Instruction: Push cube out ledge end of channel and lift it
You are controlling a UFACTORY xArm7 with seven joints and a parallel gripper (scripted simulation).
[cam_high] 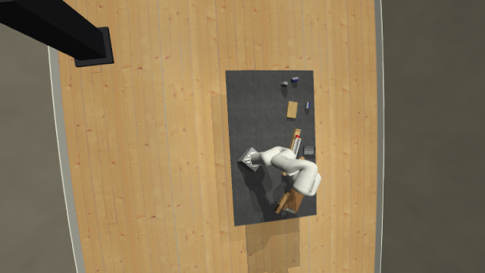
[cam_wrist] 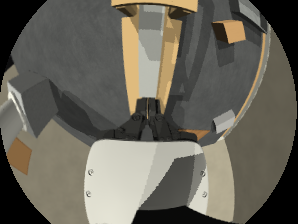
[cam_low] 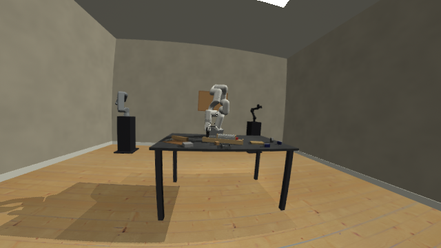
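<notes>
My gripper is now 130 mm short of the red cube, 300 mm to the right of it and 10 mm above it. From my hand the other things lie so: small wooden block: 160 mm ahead, 70 mm to the left, 50 mm below; then wooden channel: 80 mm ahead, 190 mm to the left, 10 mm below; then grey tray: 260 mm ahead, 140 mm to the left, 60 mm below.
</notes>
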